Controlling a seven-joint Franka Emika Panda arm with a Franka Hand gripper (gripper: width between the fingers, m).
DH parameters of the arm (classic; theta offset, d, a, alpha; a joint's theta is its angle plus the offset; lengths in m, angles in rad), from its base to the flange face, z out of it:
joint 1: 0 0.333 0 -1.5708
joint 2: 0 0 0 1.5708
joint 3: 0 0.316 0.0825 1.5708
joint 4: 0 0 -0.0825 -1.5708
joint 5: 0 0.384 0 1.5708
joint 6: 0 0 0.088 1.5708
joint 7: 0 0.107 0 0
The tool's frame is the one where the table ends.
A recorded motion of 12 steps. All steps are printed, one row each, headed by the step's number.
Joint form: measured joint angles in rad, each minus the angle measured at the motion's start. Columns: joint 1, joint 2, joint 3, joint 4, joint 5, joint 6, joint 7.
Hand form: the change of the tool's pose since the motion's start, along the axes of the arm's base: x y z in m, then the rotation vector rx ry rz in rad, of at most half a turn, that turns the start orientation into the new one. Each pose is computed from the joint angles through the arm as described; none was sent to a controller.
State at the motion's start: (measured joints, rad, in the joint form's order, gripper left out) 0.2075 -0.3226 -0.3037 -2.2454 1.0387 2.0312 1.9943
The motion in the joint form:
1: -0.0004 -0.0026 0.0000 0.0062 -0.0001 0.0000 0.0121
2: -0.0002 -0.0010 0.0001 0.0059 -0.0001 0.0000 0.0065
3: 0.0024 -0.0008 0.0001 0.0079 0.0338 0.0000 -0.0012
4: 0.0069 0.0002 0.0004 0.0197 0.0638 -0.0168 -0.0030
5: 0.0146 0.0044 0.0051 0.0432 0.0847 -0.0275 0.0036
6: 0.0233 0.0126 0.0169 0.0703 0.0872 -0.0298 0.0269
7: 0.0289 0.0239 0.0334 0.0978 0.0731 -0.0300 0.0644
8: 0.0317 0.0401 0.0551 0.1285 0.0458 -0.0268 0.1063
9: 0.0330 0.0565 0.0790 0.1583 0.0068 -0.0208 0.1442
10: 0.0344 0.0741 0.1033 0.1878 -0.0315 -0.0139 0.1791
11: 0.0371 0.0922 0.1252 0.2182 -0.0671 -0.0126 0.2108
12: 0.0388 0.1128 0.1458 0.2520 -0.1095 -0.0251 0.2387
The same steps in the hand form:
1: 0.0003 -0.0007 0.0043 0.0038 0.0010 -0.0071
2: 0.0005 -0.0004 0.0034 0.0017 -0.0016 -0.0039
3: 0.0015 0.0015 0.0059 0.0307 -0.0110 -0.0096
4: 0.0026 0.0058 0.0124 0.0628 -0.0181 -0.0008
5: 0.0057 0.0126 0.0231 0.0842 -0.0289 0.0090
6: 0.0098 0.0225 0.0332 0.0881 -0.0279 0.0178
7: 0.0141 0.0332 0.0412 0.0782 -0.0131 0.0244
8: 0.0193 0.0451 0.0479 0.0537 0.0048 0.0310
9: 0.0242 0.0572 0.0535 0.0158 0.0180 0.0396
10: 0.0291 0.0699 0.0583 -0.0222 0.0282 0.0480
11: 0.0337 0.0828 0.0631 -0.0564 0.0370 0.0600
12: 0.0378 0.0958 0.0670 -0.0960 0.0479 0.0835

